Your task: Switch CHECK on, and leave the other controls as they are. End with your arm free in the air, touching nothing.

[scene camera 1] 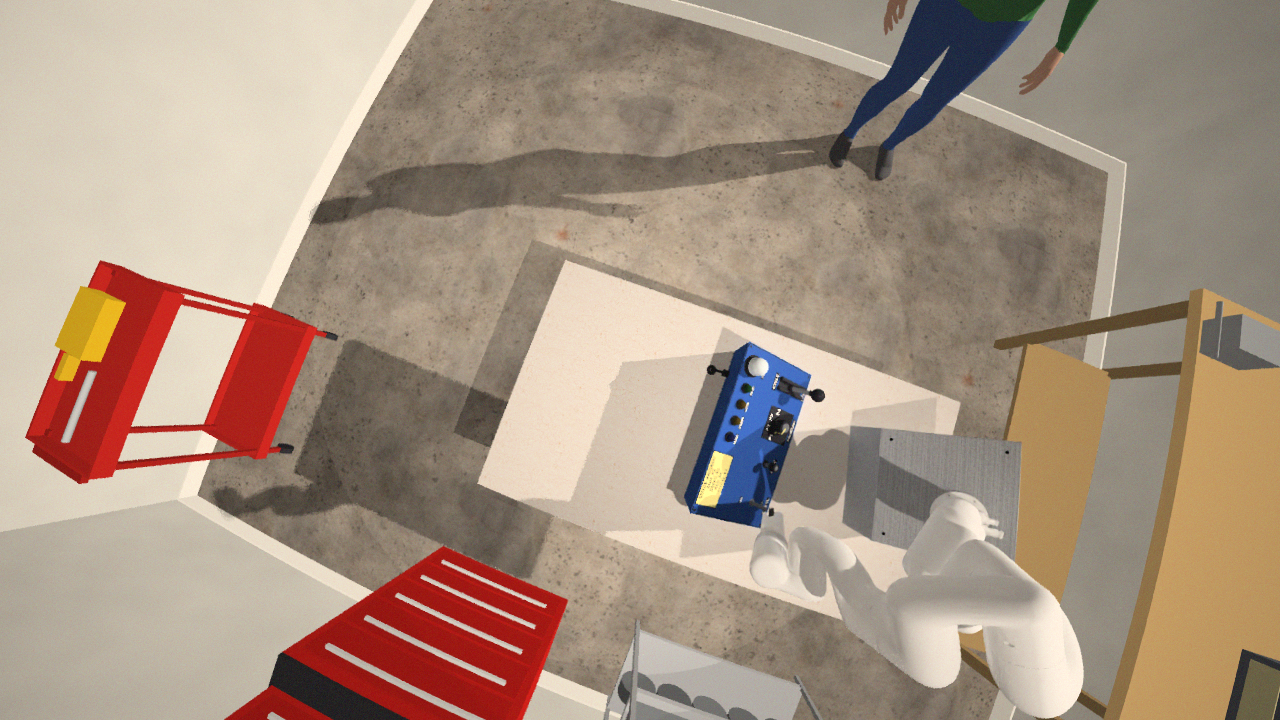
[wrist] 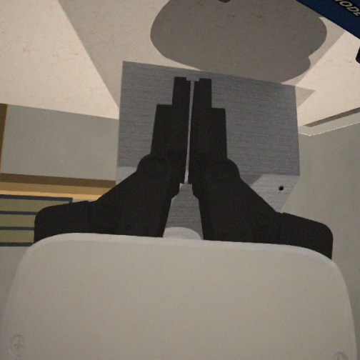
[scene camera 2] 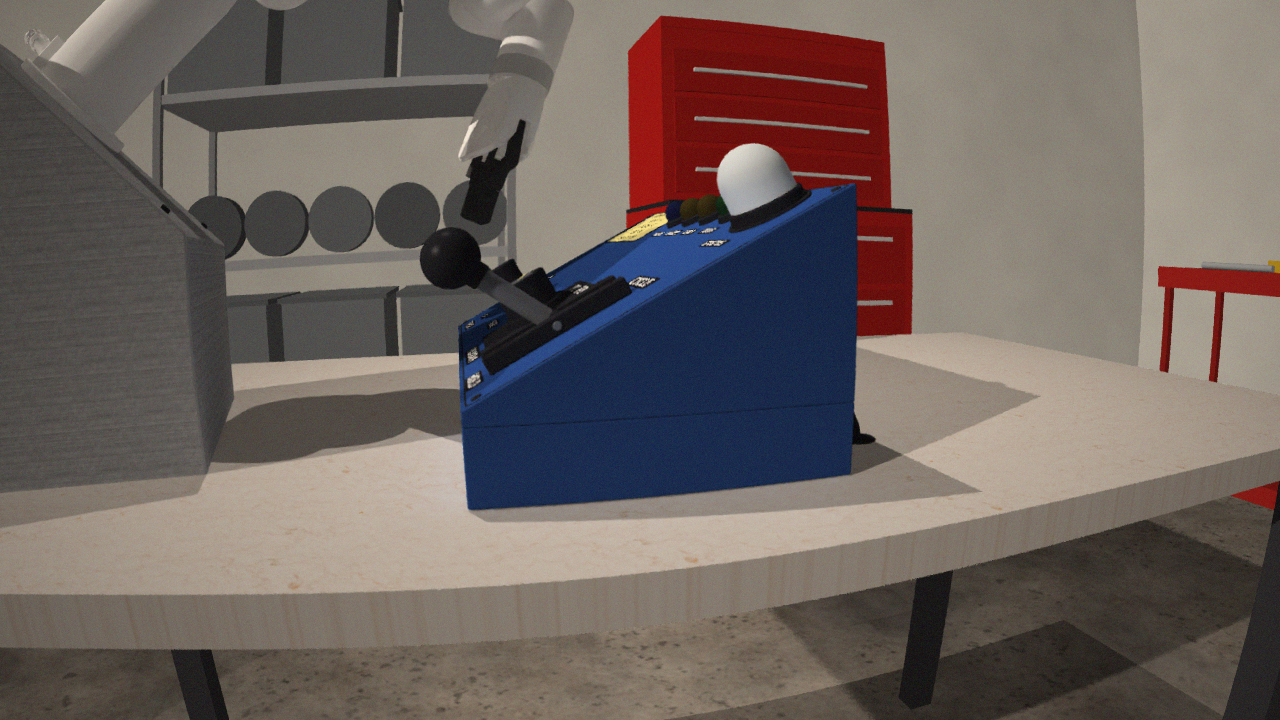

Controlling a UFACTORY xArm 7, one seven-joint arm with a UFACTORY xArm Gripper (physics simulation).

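Frame: origin at the arm's base, x back, y right, z up, level; centimetres.
Where they show: gripper, fingertip midpoint: (scene camera 2: pixel 474 220); arm's base, origin of the base link: (scene camera 2: pixel 70 110).
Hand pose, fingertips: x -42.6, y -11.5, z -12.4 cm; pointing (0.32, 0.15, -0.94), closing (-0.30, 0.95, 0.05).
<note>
Things, the pixels of their top centre, and the offset from my fingertips. "spot": a spot on its surface instead. Level surfaces: height alone.
- small lever switch, middle of its top: (scene camera 1: pixel 761 507) dx -2.5, dy +1.5, dz -5.3 cm
- black ball lever, middle of its top: (scene camera 2: pixel 449 227) (scene camera 1: pixel 820 395) dx +7.7, dy +36.4, dz -1.9 cm
- pale table, its level: dz -18.4 cm
- white dome, surface spot: (scene camera 2: pixel 754 179) spot: dx -10.9, dy +42.5, dz +0.9 cm
- rotary knob, middle of its top: (scene camera 2: pixel 525 267) (scene camera 1: pixel 785 427) dx +0.1, dy +25.4, dz -5.0 cm
The blue control box (scene camera 1: pixel 747 483) (scene camera 2: pixel 662 358) (wrist: pixel 330 7) has a sloped panel. A small lever switch (scene camera 1: pixel 761 506), the one at the CHECK end of the panel, sticks out at the box's lower corner in scene camera 1. Its label is unreadable there, and I cannot tell whether it stands on or off. My gripper (scene camera 2: pixel 477 216) (wrist: pixel 190 99) is shut and empty, its fingers pointing down. In scene camera 2 it shows in the air behind the black ball lever (scene camera 2: pixel 450 257), with a gap to the panel. In scene camera 1 my fingers are hidden by the wrist.
The box stands on the pale table (scene camera 1: pixel 537 358) (scene camera 2: pixel 295 555). A grey metal pedestal (scene camera 1: pixel 971 461) (scene camera 2: pixel 89 322) (wrist: pixel 260 125) bears the arm. The panel also has a white dome (scene camera 1: pixel 757 366) (scene camera 2: pixel 754 179), a rotary knob (scene camera 1: pixel 780 427) and several small lamps.
</note>
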